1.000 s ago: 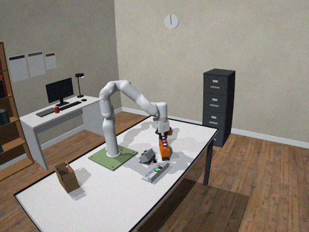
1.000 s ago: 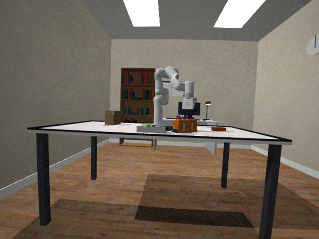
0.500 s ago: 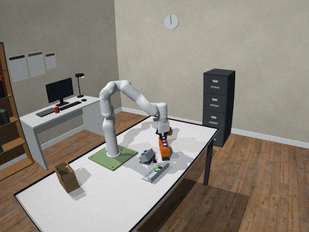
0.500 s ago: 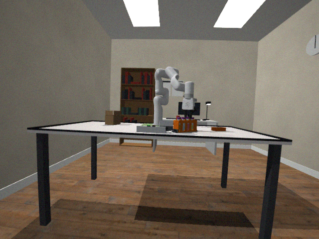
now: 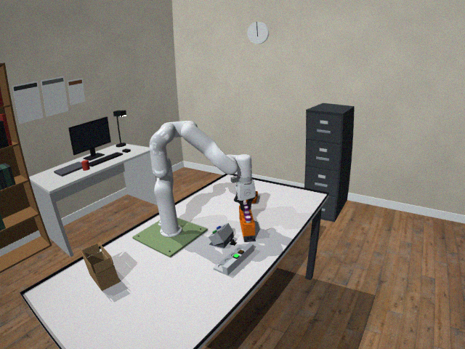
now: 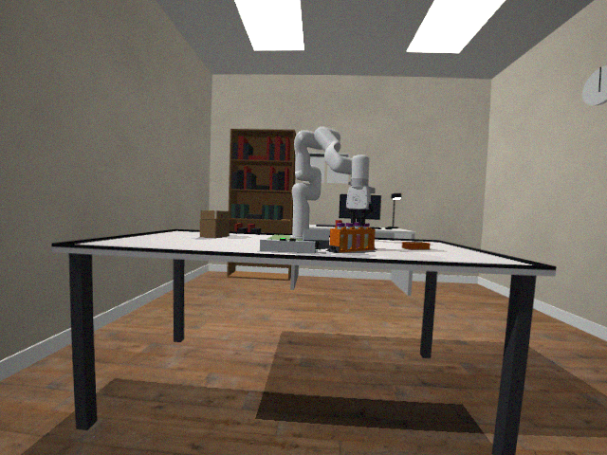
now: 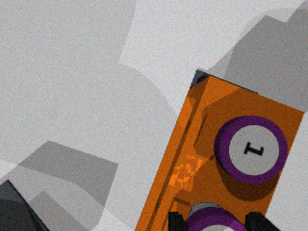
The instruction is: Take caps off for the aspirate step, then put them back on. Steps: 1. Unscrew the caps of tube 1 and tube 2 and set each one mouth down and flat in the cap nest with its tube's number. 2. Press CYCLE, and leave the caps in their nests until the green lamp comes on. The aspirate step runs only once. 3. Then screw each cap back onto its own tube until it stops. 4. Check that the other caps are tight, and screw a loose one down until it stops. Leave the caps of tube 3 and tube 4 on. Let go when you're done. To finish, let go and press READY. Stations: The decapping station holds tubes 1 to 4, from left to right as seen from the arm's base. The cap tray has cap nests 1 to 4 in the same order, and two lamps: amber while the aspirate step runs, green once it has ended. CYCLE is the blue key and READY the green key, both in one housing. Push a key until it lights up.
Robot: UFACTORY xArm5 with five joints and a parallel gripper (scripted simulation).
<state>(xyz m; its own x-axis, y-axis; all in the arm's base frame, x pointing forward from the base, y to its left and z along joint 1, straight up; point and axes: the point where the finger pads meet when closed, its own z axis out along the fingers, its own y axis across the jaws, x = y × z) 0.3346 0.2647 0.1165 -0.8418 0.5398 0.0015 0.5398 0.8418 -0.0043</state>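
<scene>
Now: hand 10 mm above the purple cap marked 2. Round my hand: purple cap marked 1: 30 mm behind, 40 mm to the left, 20 mm below; cap 4: 60 mm ahead, 80 mm to the right, 20 mm below; blue cycle key: 70 mm behind, 170 mm to the right, 70 mm below.
</scene>
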